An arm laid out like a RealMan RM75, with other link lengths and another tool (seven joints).
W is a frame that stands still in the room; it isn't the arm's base.
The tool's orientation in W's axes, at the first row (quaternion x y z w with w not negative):
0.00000 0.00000 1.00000 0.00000
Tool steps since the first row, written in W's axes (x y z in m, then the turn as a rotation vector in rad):
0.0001 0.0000 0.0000 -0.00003 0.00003 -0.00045
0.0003 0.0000 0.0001 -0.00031 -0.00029 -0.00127
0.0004 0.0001 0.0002 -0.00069 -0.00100 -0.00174
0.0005 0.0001 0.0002 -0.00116 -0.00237 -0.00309
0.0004 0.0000 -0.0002 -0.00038 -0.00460 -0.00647
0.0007 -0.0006 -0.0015 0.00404 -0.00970 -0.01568
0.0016 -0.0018 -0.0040 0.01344 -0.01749 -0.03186
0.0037 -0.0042 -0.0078 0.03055 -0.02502 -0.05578
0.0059 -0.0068 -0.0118 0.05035 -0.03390 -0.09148
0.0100 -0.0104 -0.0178 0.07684 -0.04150 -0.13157
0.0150 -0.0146 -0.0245 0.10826 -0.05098 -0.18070
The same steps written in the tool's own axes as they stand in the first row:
-0.0001 0.0000 0.0000 0.00003 -0.00003 -0.00045
-0.0003 0.0000 0.0001 0.00031 0.00029 -0.00127
-0.0004 -0.0001 0.0002 0.00069 0.00100 -0.00174
-0.0005 -0.0001 0.0002 0.00116 0.00237 -0.00309
-0.0004 0.0000 -0.0002 0.00038 0.00460 -0.00647
-0.0007 0.0006 -0.0015 -0.00404 0.00970 -0.01568
-0.0016 0.0018 -0.0040 -0.01344 0.01749 -0.03186
-0.0037 0.0042 -0.0078 -0.03055 0.02502 -0.05578
-0.0059 0.0068 -0.0118 -0.05035 0.03390 -0.09148
-0.0100 0.0104 -0.0178 -0.07684 0.04150 -0.13157
-0.0150 0.0146 -0.0245 -0.10826 0.05098 -0.18070

